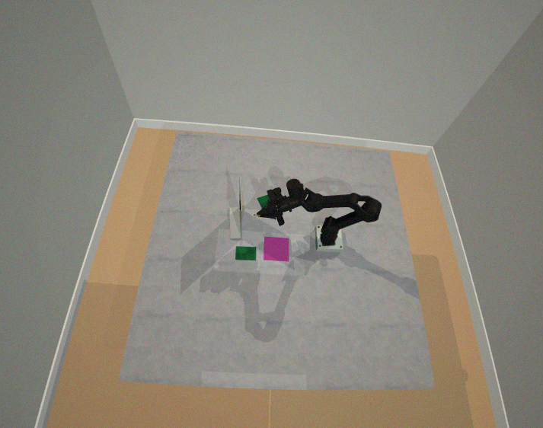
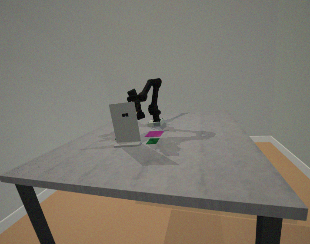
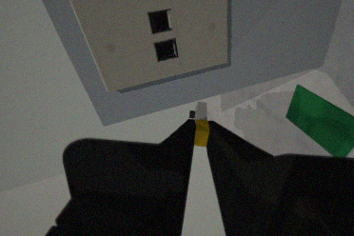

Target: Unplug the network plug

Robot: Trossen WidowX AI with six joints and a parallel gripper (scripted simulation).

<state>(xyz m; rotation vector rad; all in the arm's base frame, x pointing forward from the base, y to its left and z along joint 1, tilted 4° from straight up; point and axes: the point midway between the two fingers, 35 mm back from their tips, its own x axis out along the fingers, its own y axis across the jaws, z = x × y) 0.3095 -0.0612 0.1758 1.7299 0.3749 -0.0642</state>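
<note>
The magenta marked square is 10 cm behind my gripper tip, 8 cm to the left of it and 19 cm below it. Also, from my gripper tip: upright grey panel 8 cm ahead, 6 cm to the right, 7 cm below.
</note>
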